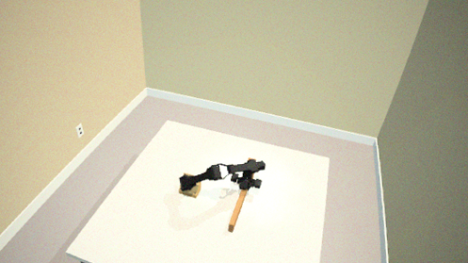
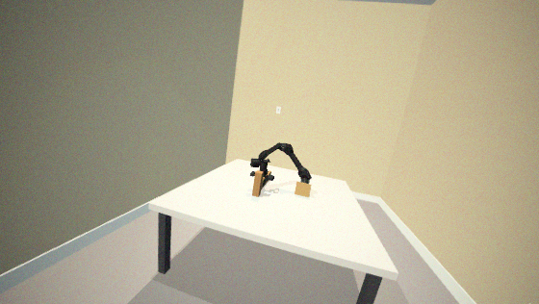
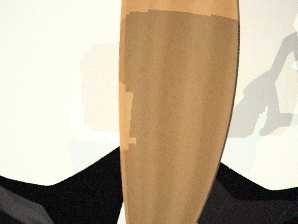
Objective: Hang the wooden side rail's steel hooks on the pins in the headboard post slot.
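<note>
Right now the upright headboard post is 20 mm behind my gripper tip, 110 mm to the left of it and 50 mm above it.
</note>
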